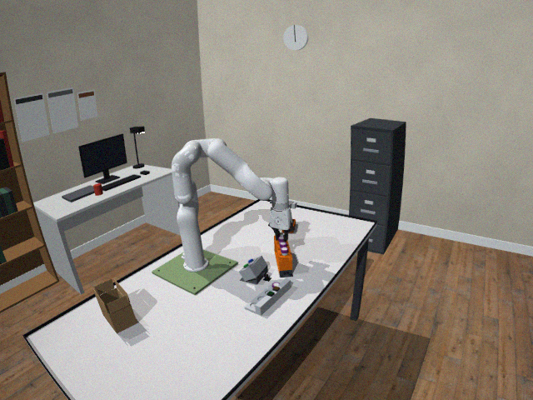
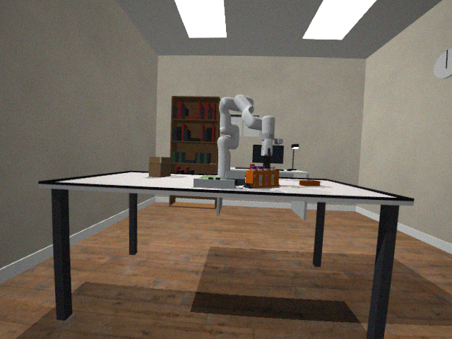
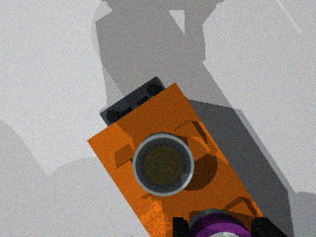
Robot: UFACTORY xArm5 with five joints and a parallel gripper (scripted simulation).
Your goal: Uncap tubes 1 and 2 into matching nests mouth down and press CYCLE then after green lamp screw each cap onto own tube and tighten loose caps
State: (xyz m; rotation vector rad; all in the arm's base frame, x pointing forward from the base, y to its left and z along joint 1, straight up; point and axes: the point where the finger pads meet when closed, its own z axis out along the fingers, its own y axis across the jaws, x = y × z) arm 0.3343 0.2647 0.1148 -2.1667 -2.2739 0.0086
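My gripper is now 1 cm above the purple cap marked 2. From my hand the other things lie so: grey key housing: 5 cm behind, 19 cm to the right, 8 cm below; cap 4: 6 cm ahead, 8 cm to the right, 2 cm below; blue cycle key: 7 cm behind, 17 cm to the right, 6 cm below.
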